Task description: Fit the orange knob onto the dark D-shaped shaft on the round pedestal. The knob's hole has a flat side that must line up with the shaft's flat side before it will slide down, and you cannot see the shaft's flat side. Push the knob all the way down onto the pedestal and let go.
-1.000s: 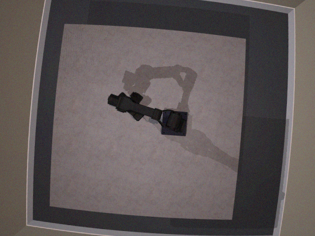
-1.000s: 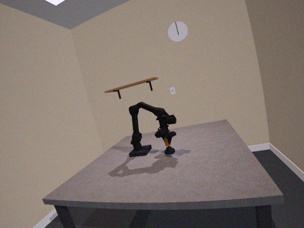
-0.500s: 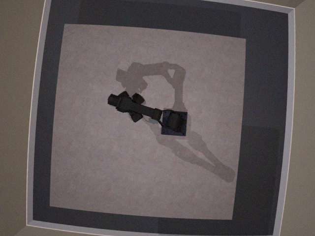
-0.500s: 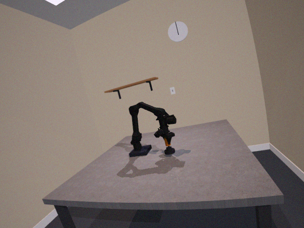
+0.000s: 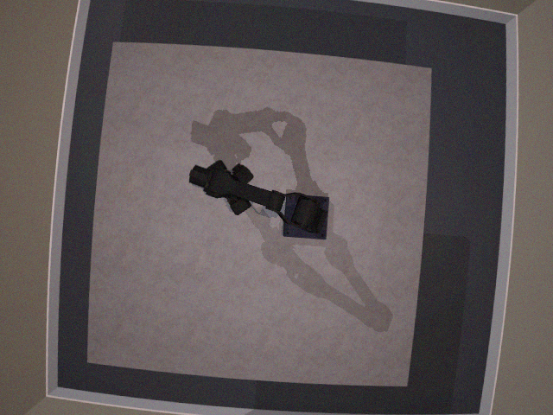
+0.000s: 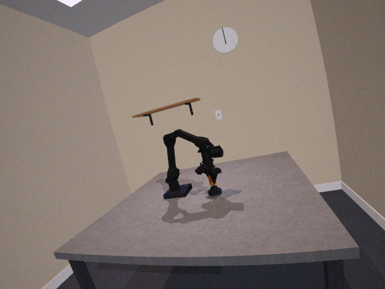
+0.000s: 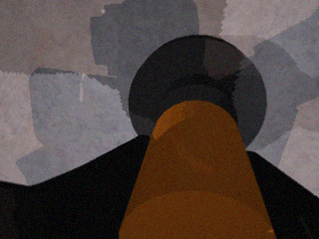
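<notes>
Now: the orange knob 2 cm above my gripper tip. The rest, counted from my gripper tip: round dark pedestal: 4 cm below.
</notes>
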